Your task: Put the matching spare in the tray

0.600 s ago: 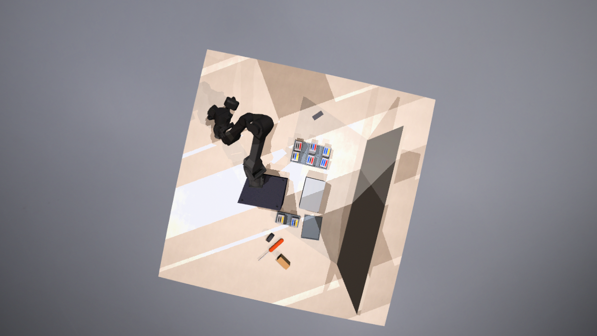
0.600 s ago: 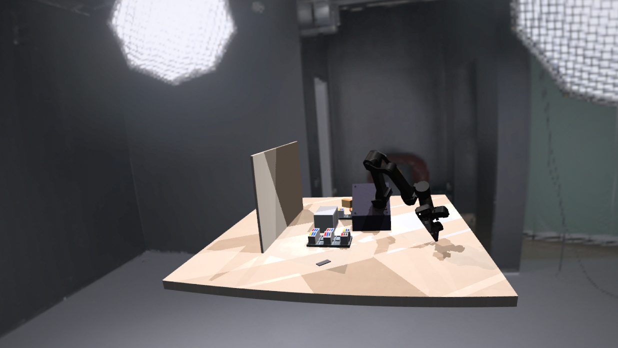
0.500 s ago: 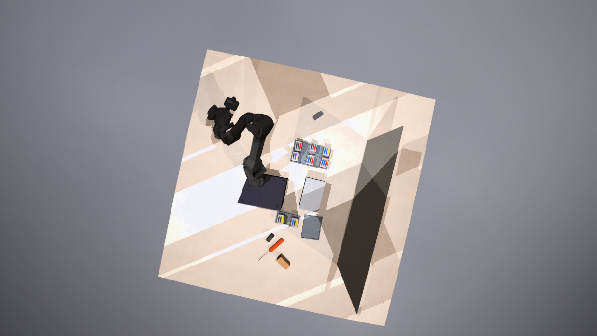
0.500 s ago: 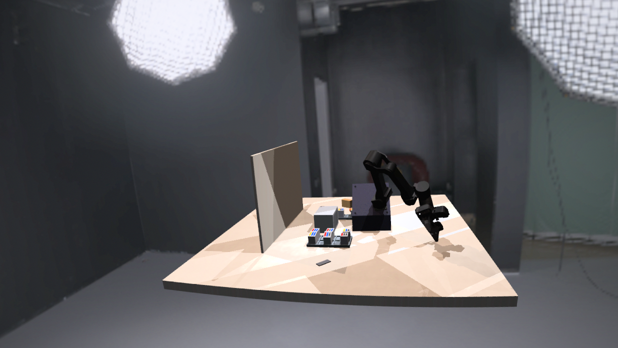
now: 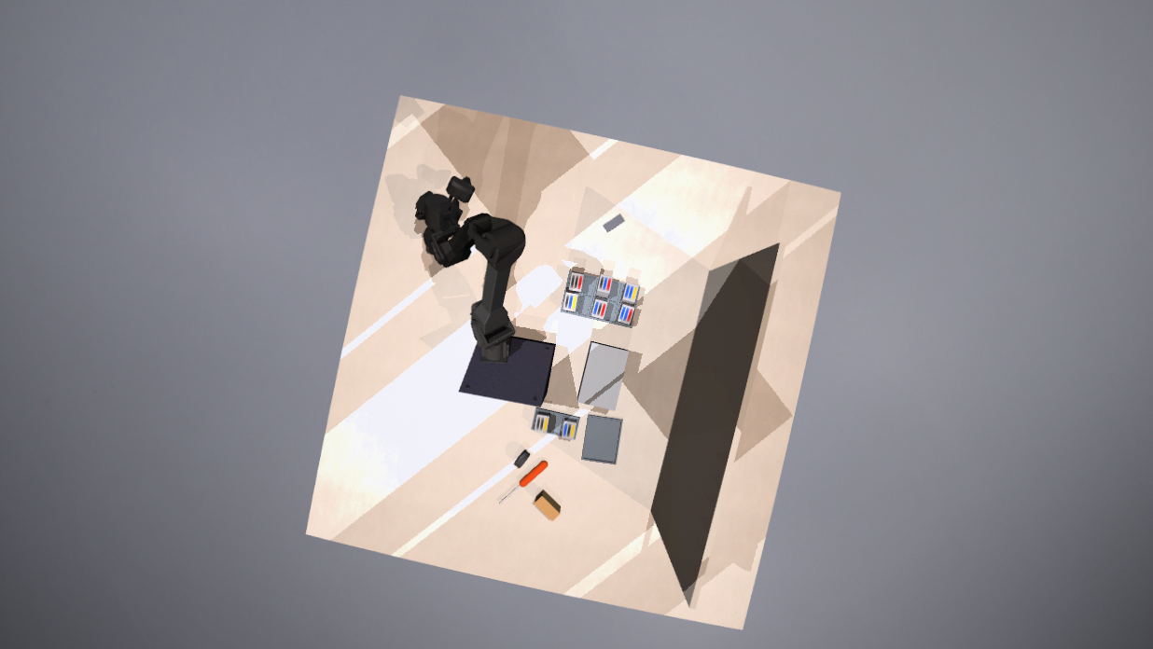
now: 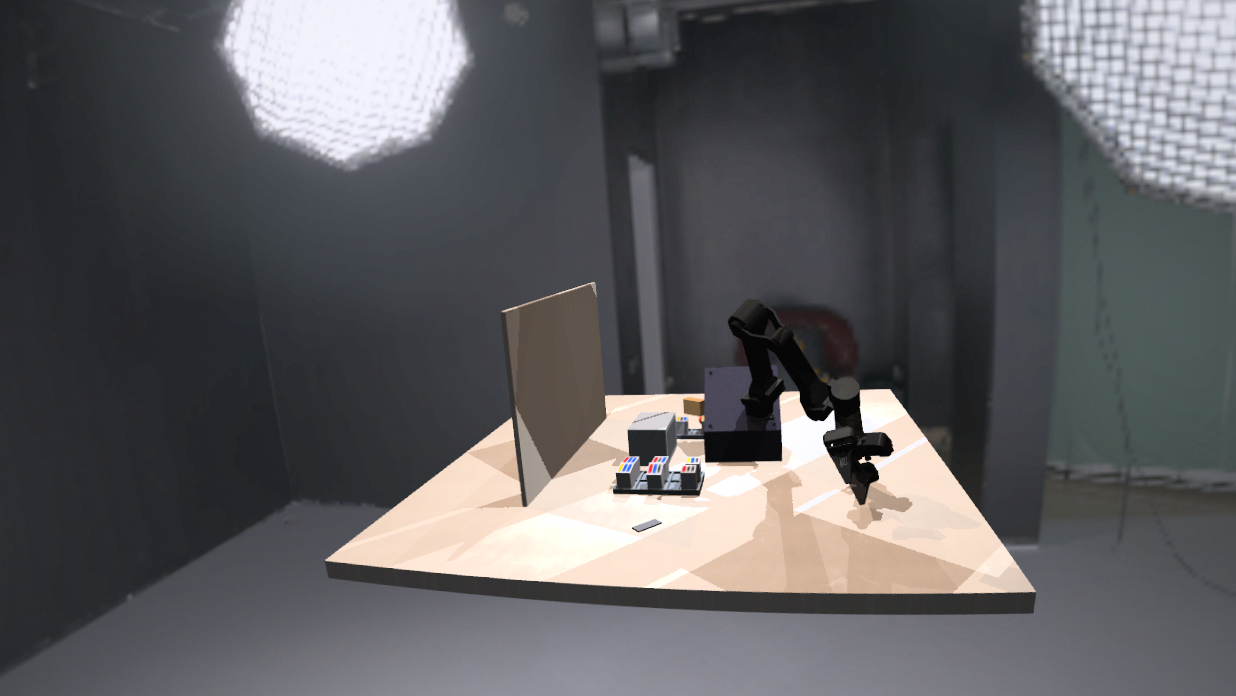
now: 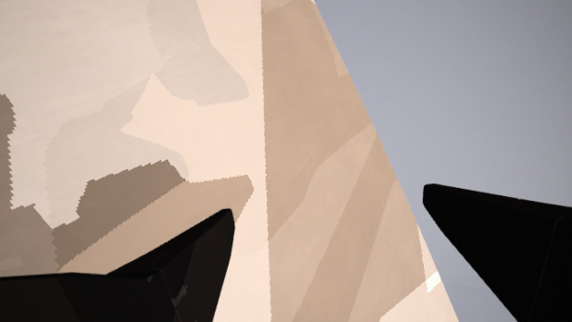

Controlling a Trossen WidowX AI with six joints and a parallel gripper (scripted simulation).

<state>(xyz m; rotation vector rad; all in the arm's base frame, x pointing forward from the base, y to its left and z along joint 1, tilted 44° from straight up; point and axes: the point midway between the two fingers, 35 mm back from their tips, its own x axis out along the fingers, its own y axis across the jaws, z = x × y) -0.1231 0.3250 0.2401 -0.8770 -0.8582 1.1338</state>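
The dark holder is 62 cm to the right of my gripper tip, 28 cm ahead of it and 6 cm below it. The rest, counted from my gripper tip: grey mounted unit (47 cm to the right, 41 cm ahead, 2 cm below); tall brown panel (64 cm ahead, 52 cm to the right, 16 cm above); flat grey tray (66 cm to the right, 42 cm ahead, 6 cm below).
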